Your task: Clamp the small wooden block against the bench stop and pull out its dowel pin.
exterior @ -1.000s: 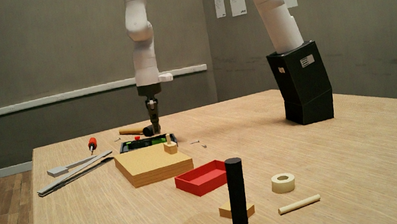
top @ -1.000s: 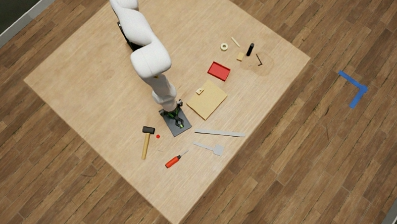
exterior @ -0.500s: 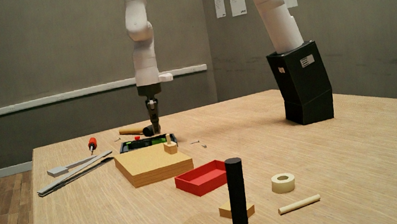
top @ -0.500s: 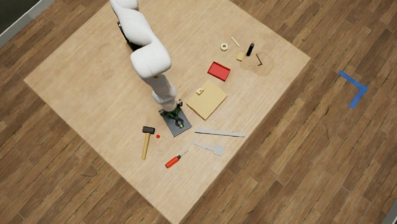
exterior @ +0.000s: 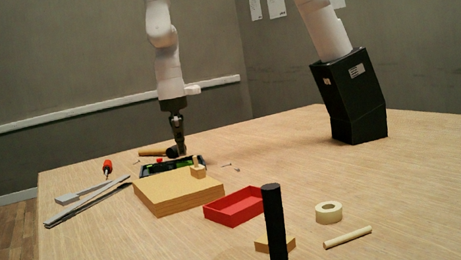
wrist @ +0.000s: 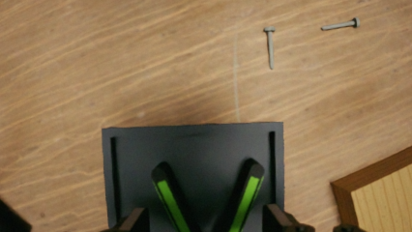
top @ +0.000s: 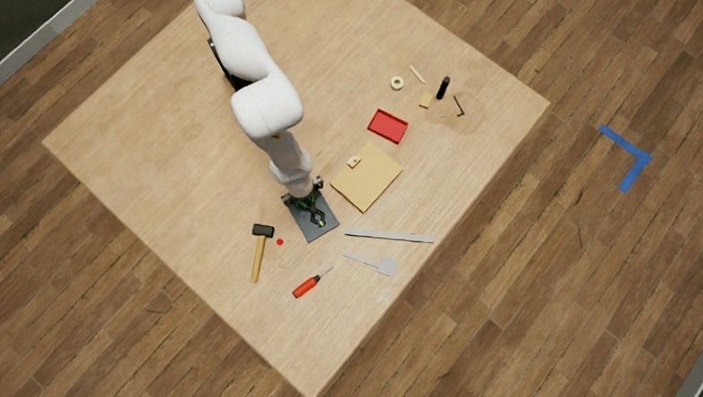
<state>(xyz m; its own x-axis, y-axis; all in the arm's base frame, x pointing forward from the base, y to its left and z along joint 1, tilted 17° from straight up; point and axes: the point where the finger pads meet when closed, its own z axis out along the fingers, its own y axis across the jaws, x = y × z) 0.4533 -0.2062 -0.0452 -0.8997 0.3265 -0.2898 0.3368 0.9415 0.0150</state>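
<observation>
Right now the grey tray is 50 mm below my hand, 30 mm ahead of it and 20 mm to the right of it. Also, from my hand: wooden block 200 mm to the left, 50 mm ahead, 20 mm below; then tan bench board 190 mm to the left, 100 mm ahead, 30 mm below; then dowel pin 200 mm to the left, 50 mm ahead.
</observation>
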